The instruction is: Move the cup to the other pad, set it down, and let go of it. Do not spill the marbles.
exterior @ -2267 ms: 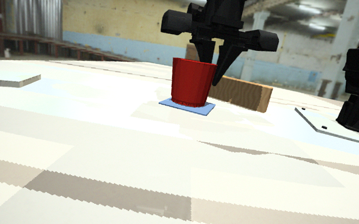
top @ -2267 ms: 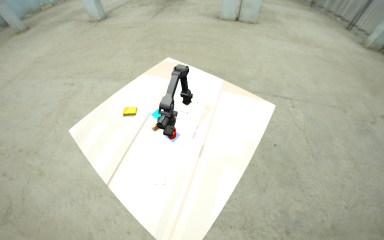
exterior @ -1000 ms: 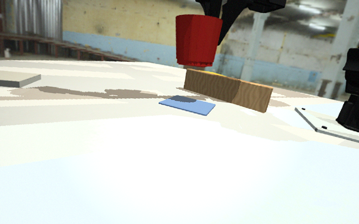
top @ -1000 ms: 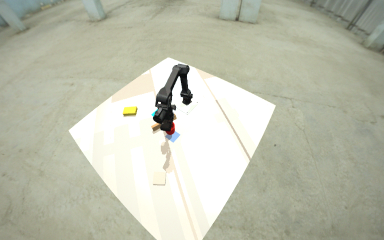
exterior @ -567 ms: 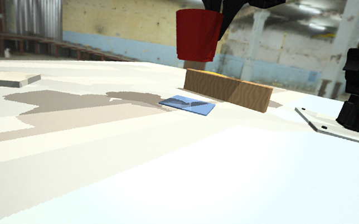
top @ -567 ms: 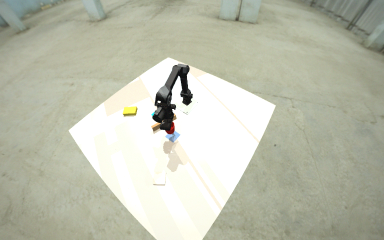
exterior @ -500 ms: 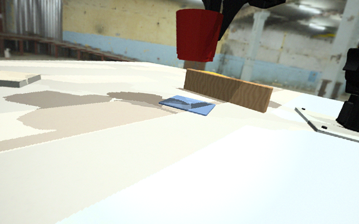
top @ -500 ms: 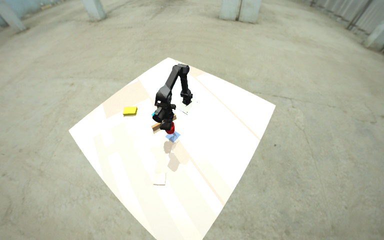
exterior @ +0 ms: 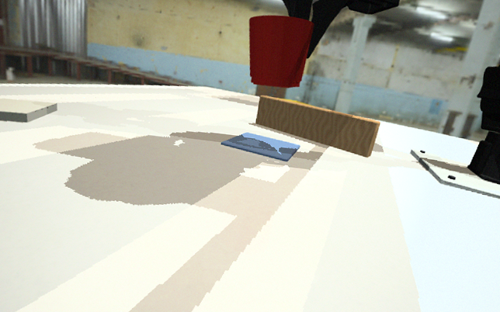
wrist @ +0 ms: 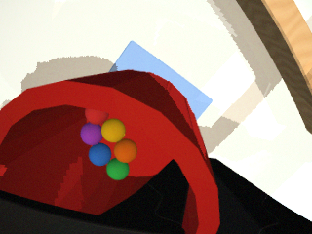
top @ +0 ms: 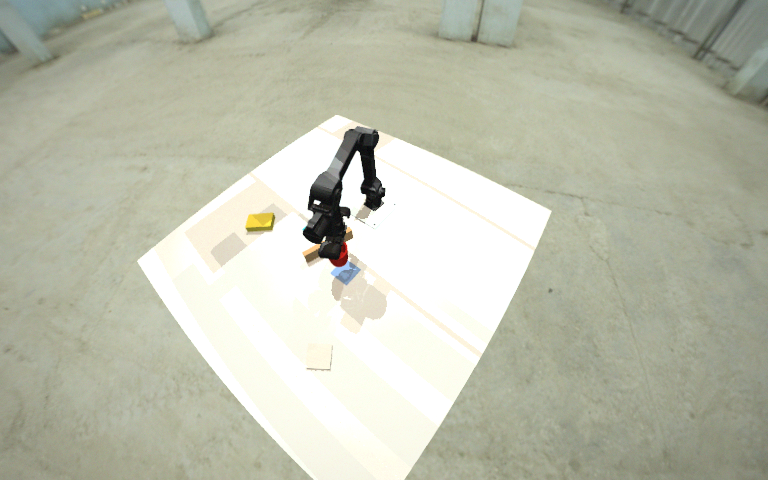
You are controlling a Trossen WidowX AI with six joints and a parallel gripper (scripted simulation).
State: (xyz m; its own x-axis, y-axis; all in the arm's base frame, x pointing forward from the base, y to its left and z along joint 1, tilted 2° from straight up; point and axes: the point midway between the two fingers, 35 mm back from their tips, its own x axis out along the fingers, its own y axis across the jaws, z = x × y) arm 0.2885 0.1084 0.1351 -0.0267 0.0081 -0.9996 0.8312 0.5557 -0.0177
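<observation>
My gripper tip is 40 mm past the cyan pad, 200 mm to the left of it and 120 mm above it. From my gripper tip the other things lie so: wooden bar: 10 mm behind, 90 mm to the right, 100 mm below; then blue pad: 20 mm ahead, 30 mm to the left, 120 mm below; then red cup: 30 mm ahead, 20 mm to the left.
</observation>
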